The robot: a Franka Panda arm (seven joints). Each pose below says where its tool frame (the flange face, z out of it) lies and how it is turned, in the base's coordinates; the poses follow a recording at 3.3 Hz.
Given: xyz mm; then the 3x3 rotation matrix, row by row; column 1 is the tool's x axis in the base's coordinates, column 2 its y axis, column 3 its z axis. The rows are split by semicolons.
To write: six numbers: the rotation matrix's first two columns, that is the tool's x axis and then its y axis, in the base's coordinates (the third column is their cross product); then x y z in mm. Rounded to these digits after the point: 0 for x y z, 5 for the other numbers.
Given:
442 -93 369; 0.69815 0.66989 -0.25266; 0.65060 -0.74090 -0.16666; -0.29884 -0.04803 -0.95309
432 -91 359; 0.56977 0.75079 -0.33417; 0.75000 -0.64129 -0.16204; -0.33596 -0.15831 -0.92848
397 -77 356; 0.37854 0.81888 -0.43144; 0.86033 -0.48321 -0.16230; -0.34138 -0.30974 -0.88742
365 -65 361; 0.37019 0.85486 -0.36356; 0.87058 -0.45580 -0.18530; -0.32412 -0.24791 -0.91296
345 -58 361; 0.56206 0.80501 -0.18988; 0.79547 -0.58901 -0.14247; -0.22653 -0.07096 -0.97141
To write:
0.69815 0.65060 -0.29884 0.66989 -0.74090 -0.04803 442 -93 369
0.56977 0.75000 -0.33596 0.75079 -0.64129 -0.15831 432 -91 359
0.37854 0.86033 -0.34138 0.81888 -0.48321 -0.30974 397 -77 356
0.37019 0.87058 -0.32412 0.85486 -0.45580 -0.24791 365 -65 361
0.56206 0.79547 -0.22653 0.80501 -0.58901 -0.07096 345 -58 361

